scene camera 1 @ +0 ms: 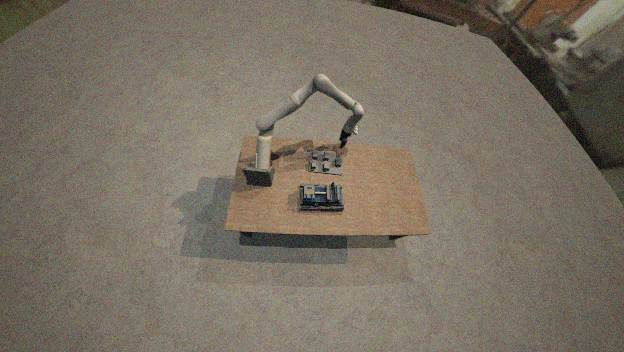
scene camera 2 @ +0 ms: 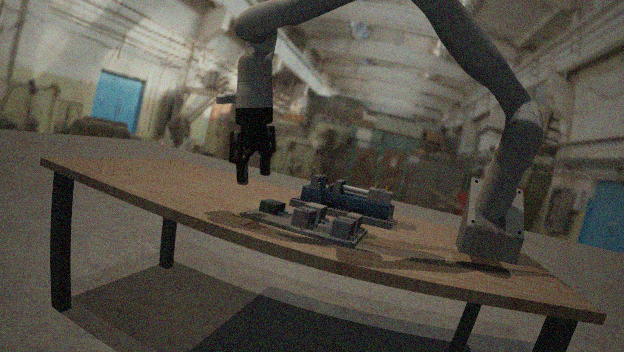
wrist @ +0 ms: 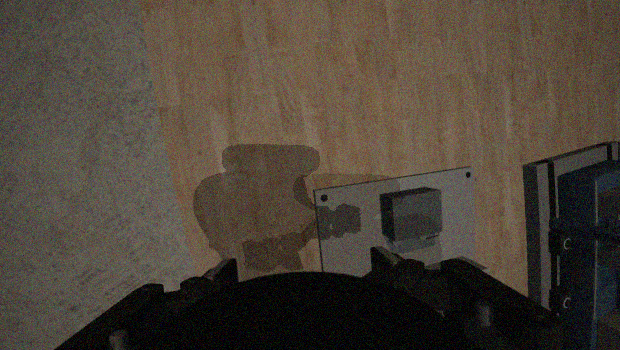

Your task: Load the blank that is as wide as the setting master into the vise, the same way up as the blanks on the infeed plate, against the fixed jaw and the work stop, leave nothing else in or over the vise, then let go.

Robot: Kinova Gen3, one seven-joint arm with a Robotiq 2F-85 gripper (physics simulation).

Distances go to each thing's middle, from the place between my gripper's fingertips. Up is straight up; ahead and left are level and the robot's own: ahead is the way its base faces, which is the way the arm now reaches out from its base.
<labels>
My hand is 11 cm past the infeed plate (wrist: 349, 223), 11 cm to the left of it and 8 cm above it.
</labels>
